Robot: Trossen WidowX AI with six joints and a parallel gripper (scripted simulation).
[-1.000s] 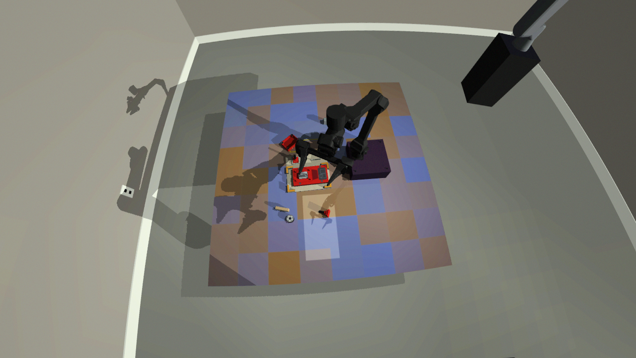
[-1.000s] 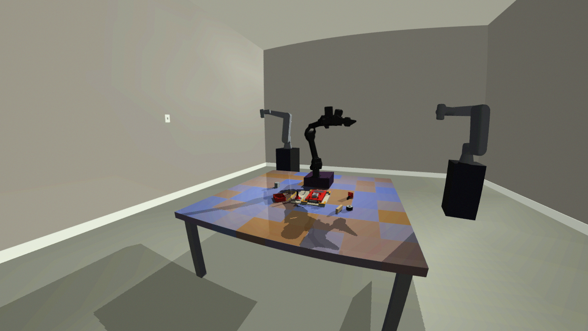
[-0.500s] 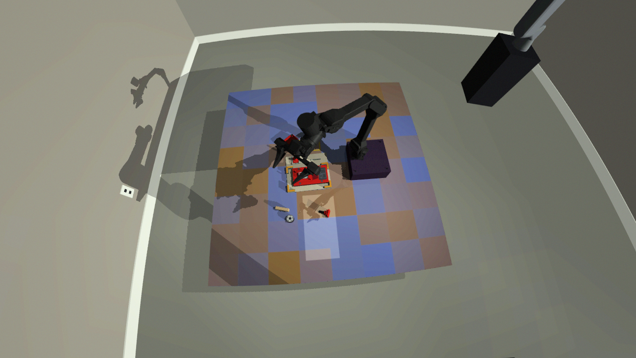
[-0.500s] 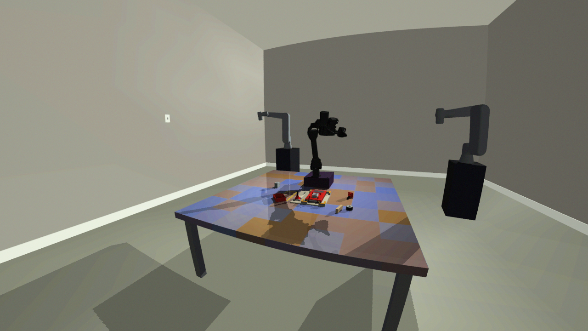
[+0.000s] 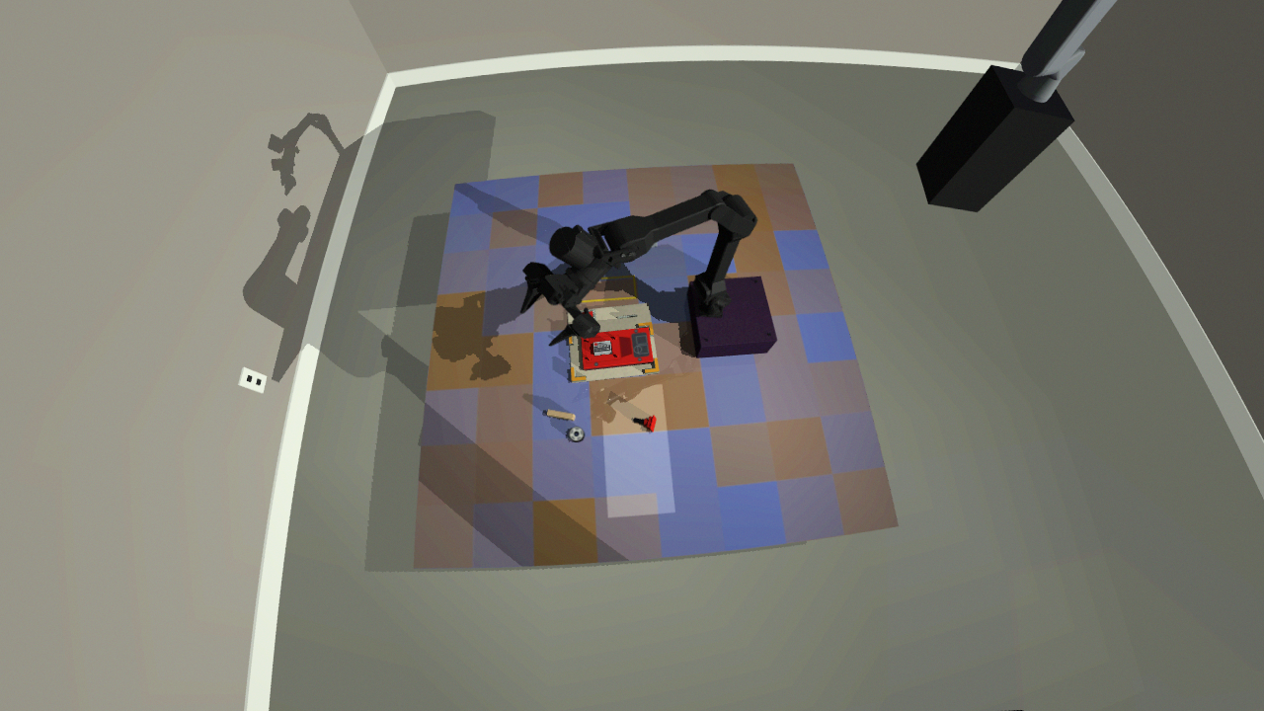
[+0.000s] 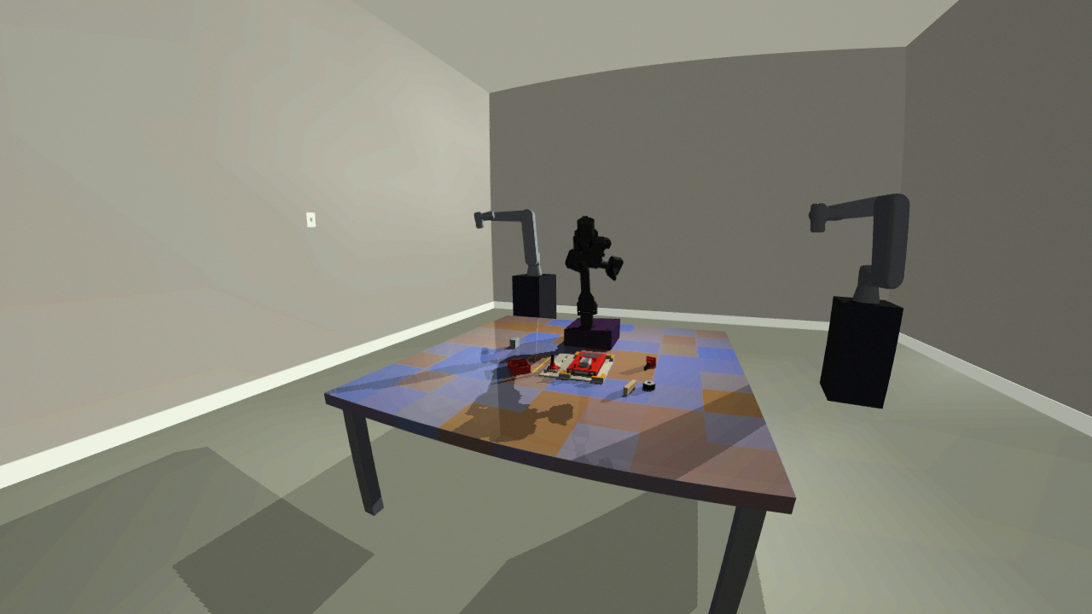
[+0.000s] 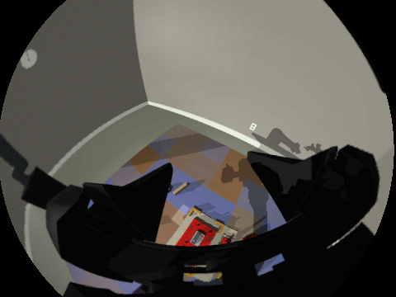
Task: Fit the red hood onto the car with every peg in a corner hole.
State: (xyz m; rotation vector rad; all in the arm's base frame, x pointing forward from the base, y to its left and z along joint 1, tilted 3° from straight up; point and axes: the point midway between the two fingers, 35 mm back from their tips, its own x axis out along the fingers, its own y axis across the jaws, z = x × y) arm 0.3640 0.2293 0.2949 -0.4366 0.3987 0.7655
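The red hood is 1 cm ahead of my gripper tip, 32 cm to the right of it and 35 cm below it. The rest, counted from my gripper tip: wooden block (1 cm behind, 10 cm to the left, 34 cm below); then grey engine block (10 cm behind, 10 cm to the right, 33 cm below); then small wheel (6 cm behind, 15 cm to the left, 35 cm below).
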